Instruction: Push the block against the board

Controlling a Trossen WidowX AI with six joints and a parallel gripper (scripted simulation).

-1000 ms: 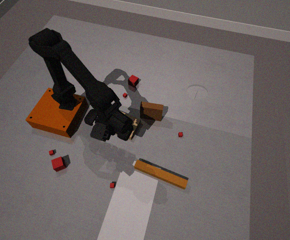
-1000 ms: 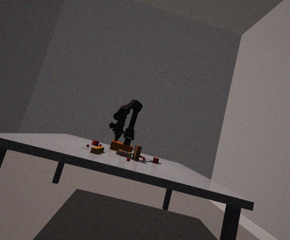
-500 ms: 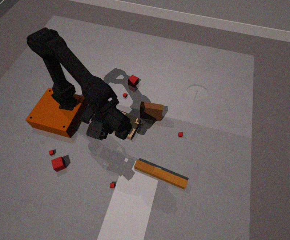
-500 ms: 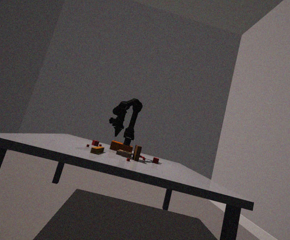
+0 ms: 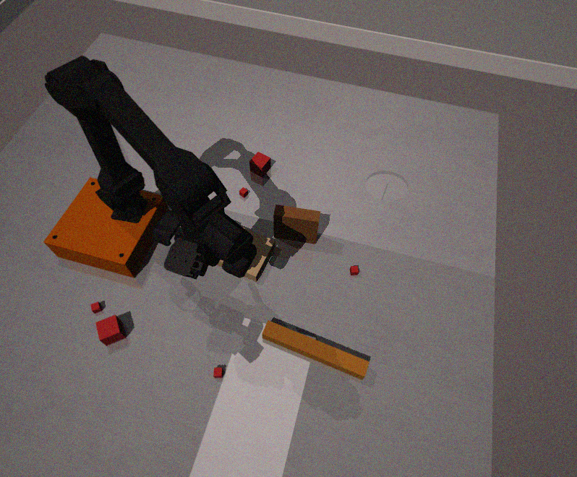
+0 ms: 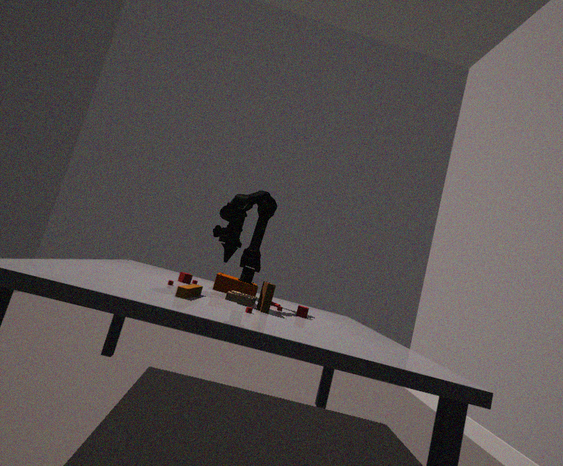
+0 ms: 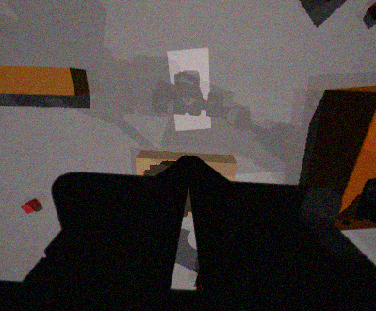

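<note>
The brown square block lies 17 cm to the left of my gripper tip, 15 cm ahead of it and 8 cm below it. The rest, counted from my gripper tip: long orange board: 23 cm ahead, 12 cm below, 10 cm to the right; then dark red bar: 27 cm to the left, 15 cm behind, 12 cm below; then flat tan block: 12 cm below, 10 cm to the left, 2 cm ahead.
</note>
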